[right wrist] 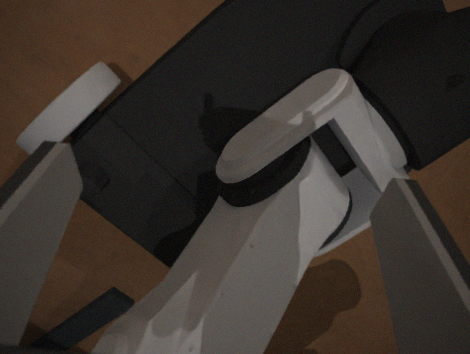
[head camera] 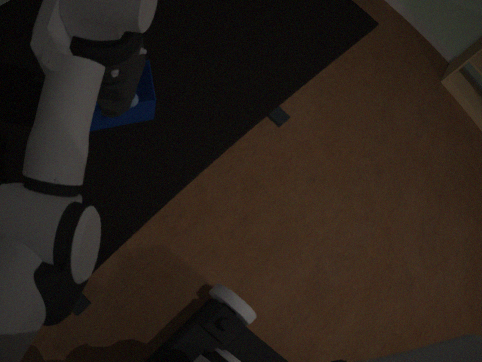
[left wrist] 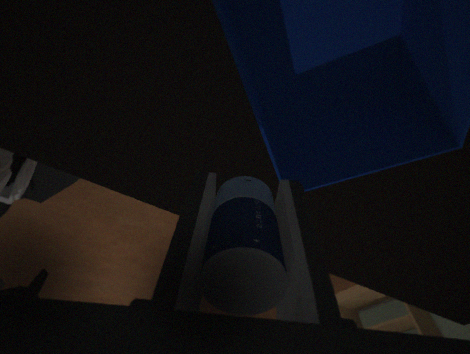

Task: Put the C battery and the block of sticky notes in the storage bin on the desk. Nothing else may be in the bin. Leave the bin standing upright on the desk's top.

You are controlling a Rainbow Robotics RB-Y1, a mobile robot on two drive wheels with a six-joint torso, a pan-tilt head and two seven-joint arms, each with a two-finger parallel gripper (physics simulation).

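Frame: origin at the robot's base, x back, y right, z up, level; centimetres.
Seen in the pictures: left gripper, fingertip midpoint: (head camera: 127, 99) (left wrist: 246, 192); right gripper, fingertip midpoint: (right wrist: 231, 181) (left wrist: 23, 276); robot's base, link origin: (right wrist: 178, 180) (head camera: 182, 348).
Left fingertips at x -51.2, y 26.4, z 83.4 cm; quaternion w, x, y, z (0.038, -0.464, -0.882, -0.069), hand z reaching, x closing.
Offsets run from my left fingertips to a thing's middle. Level surfaces: height alone.
My left gripper (head camera: 119, 108) (left wrist: 246, 192) is shut on the C battery {dx +0.3, dy -0.1, dz +2.0 cm} (left wrist: 243, 225), which has a dark blue band and pale ends. A pale end of the battery (head camera: 134, 101) shows beside the fingers in the head view. The blue storage bin {dx -6.6, dy +1.4, dz -7.5 cm} (head camera: 146, 111) (left wrist: 360, 115) stands on the black desk {dz -11.3 cm} (head camera: 250, 60) (left wrist: 125, 100), partly hidden by the left gripper in the head view. In the left wrist view the bin is beyond the fingertips, up and to the right; no object shows in its visible inside. My right gripper (right wrist: 231, 181) is open and empty. The sticky notes do not show.
The desk's edge runs diagonally across the head view. Dark desk feet (head camera: 279, 116) (right wrist: 85, 319) stick out over the brown floor {dz -83.3 cm} (head camera: 325, 200). The robot's dark base with a white wheel (head camera: 233, 304) (right wrist: 70, 107) is near the desk. A wooden shelf unit (head camera: 452, 70) shows at the right edge.
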